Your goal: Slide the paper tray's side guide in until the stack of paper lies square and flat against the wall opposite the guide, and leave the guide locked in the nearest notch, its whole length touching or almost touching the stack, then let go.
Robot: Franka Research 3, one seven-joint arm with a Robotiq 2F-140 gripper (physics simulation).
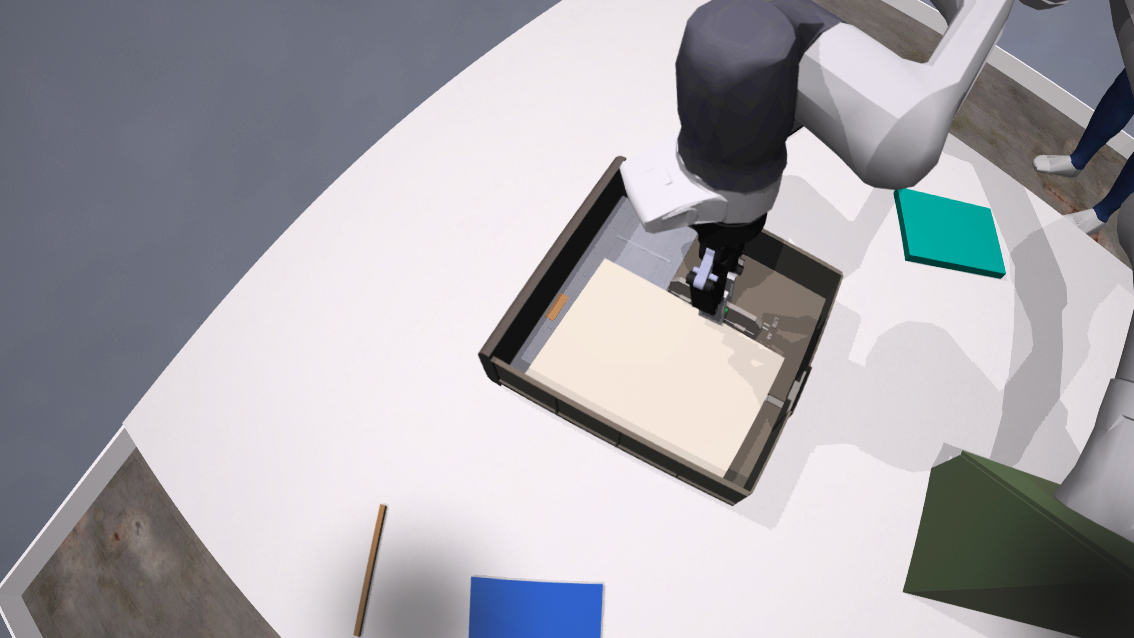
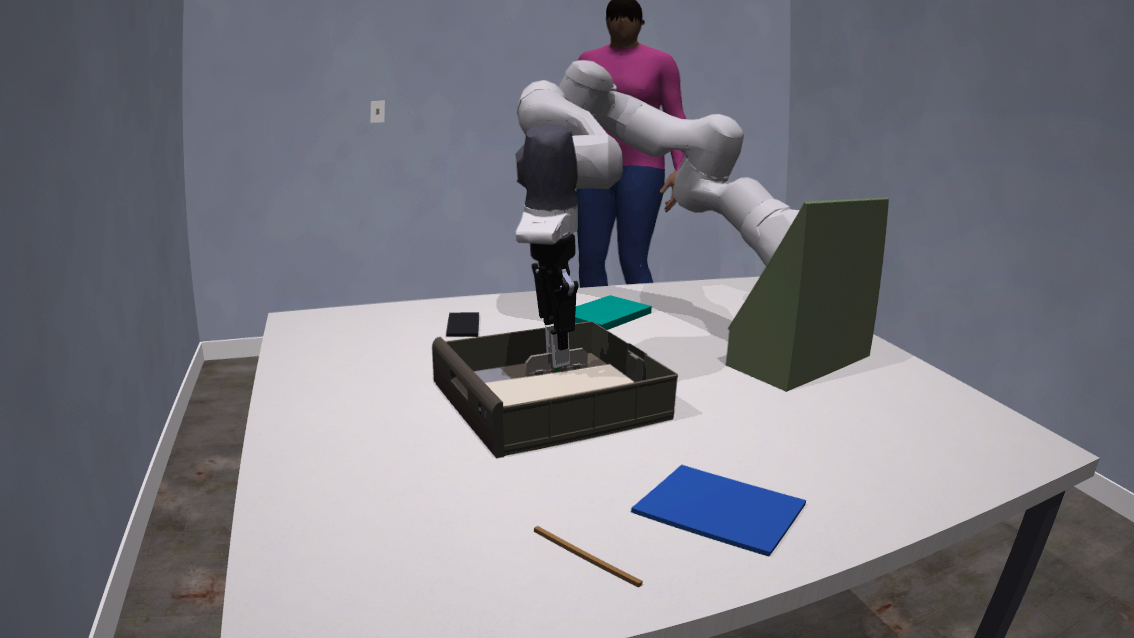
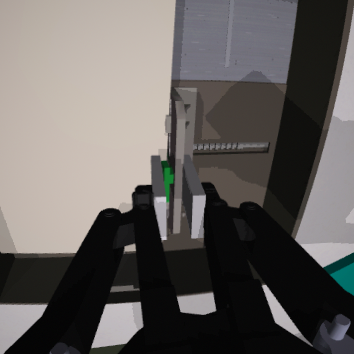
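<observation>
The dark tray (image 1: 556,249) (image 2: 570,418) (image 3: 315,75) holds a cream stack of paper (image 1: 650,357) (image 2: 555,386) (image 3: 85,125). One long edge of the stack runs close along the wall opposite the guide; whether it touches is unclear. The grey side guide (image 1: 743,321) (image 2: 536,365) (image 3: 180,125) stands upright along the other long edge, touching or almost touching it. My gripper (image 1: 712,315) (image 2: 559,361) (image 3: 169,171) is lowered into the tray, its narrow-set fingers open around the guide and its green tab (image 3: 167,177), with small gaps visible beside the guide plate. The notch under the guide is hidden.
A notched slot (image 3: 232,147) runs from the guide toward the near side wall. A teal block (image 1: 950,234) (image 2: 614,309), a black block (image 2: 463,323), a green holder (image 1: 991,531) (image 2: 836,293), a blue slab (image 1: 535,611) (image 2: 721,507) and a brown stick (image 1: 370,569) (image 2: 586,555) lie around the tray.
</observation>
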